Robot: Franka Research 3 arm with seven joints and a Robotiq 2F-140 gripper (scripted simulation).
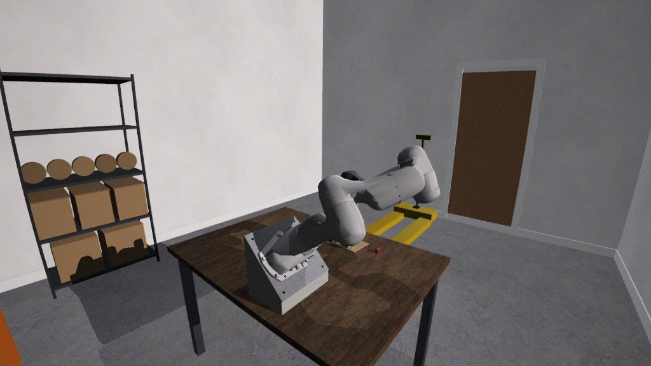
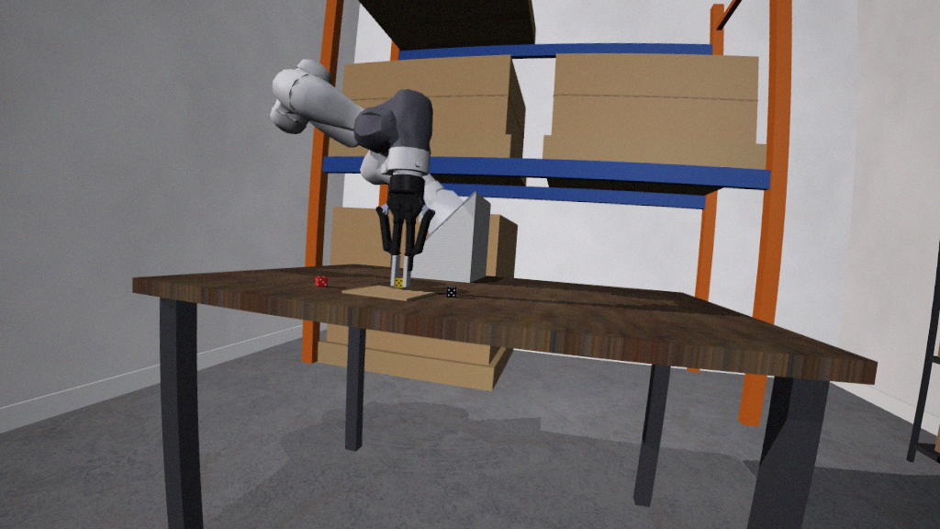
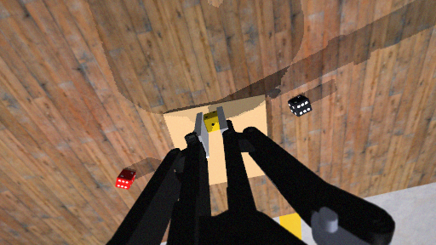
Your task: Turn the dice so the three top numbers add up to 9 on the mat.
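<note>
My gripper is now 30 mm above the yellow die. The rest, counted from my hand: red die 40 mm ahead, 160 mm to the right, 30 mm below; black die 30 mm ahead, 120 mm to the left, 30 mm below; tan mat 50 mm ahead, 10 mm to the right, 40 mm below.
</note>
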